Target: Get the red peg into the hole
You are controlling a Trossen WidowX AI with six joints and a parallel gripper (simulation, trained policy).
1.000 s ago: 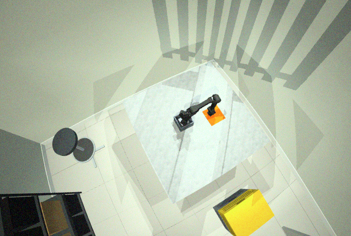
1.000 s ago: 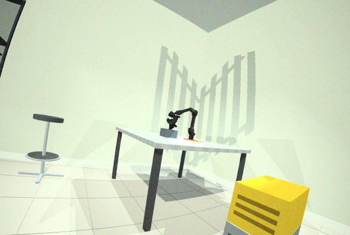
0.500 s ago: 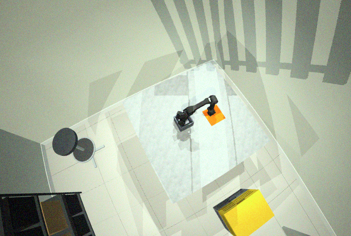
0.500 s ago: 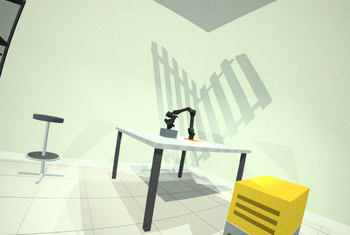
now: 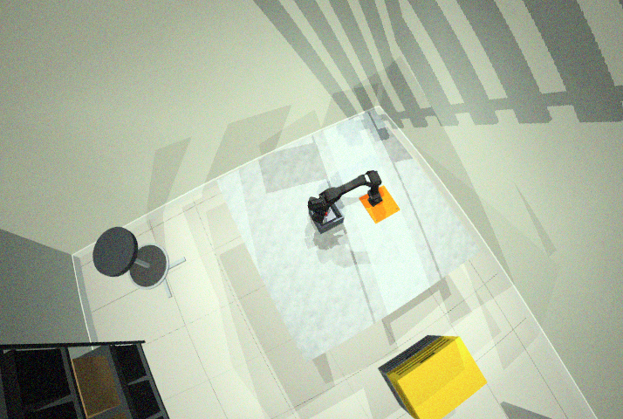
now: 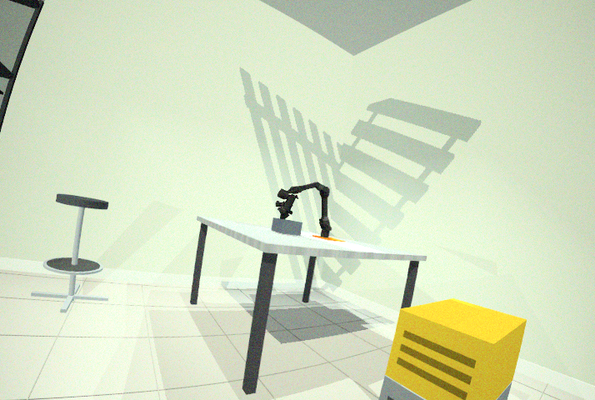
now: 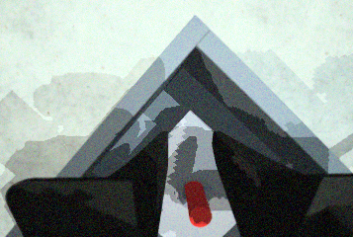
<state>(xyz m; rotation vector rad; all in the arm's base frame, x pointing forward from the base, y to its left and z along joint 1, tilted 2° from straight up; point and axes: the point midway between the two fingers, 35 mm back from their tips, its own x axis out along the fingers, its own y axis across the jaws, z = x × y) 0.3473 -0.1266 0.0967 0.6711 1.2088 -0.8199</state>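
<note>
Right now the red peg is 30 mm behind my gripper tip, 40 mm to the left of it and 30 mm below it. Round my gripper tip: grey box (30 mm behind, 40 mm to the left, 50 mm below).
</note>
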